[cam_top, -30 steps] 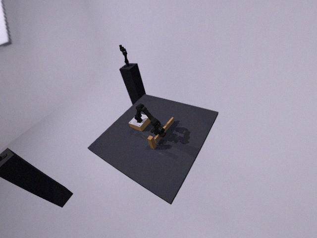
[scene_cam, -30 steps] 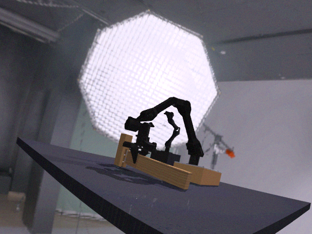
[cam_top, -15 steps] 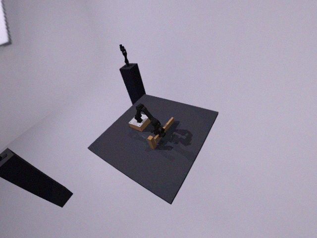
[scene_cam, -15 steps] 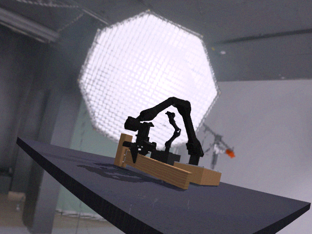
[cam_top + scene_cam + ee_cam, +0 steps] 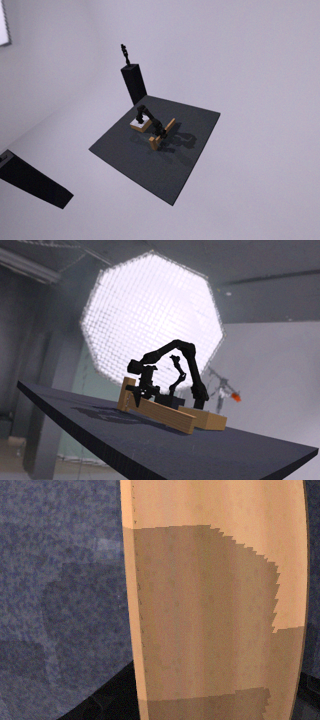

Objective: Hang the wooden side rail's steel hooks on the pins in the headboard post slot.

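The wooden headboard post lies 13 cm to the right of my gripper tip, 4 cm above it and 2 cm behind it.
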